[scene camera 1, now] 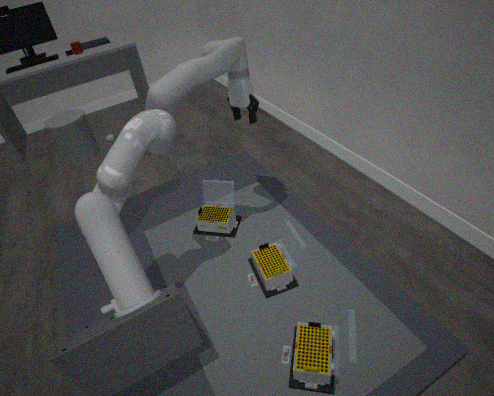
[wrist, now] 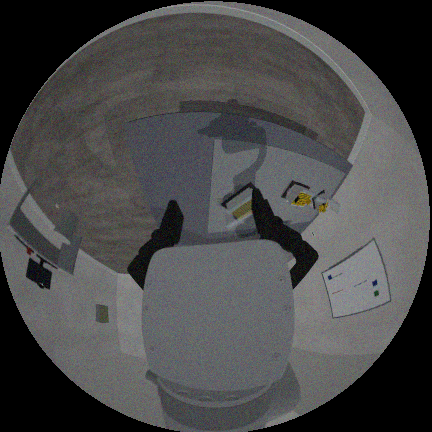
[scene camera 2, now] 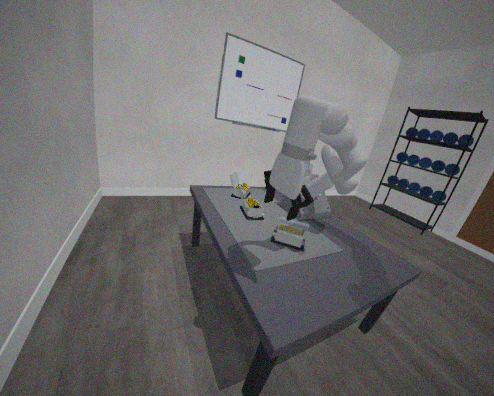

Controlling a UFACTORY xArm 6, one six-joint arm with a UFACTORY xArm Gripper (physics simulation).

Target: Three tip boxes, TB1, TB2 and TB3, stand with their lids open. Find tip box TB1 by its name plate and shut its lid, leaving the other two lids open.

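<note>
Three white tip boxes with yellow racks stand open on dark bases. The far box has its clear lid upright. The middle box and the near box also have raised lids, the near one's lid standing off its right side in scene camera 1. Small name plates lie beside the boxes; their text is too small to read, so I cannot tell which is TB1. My gripper is open and empty, high above the boxes' level.
A grey mat lies under the boxes on the dark table. The arm's grey mounting block is at the table's side. A desk with a monitor, a whiteboard and a shelf rack stand away from the table.
</note>
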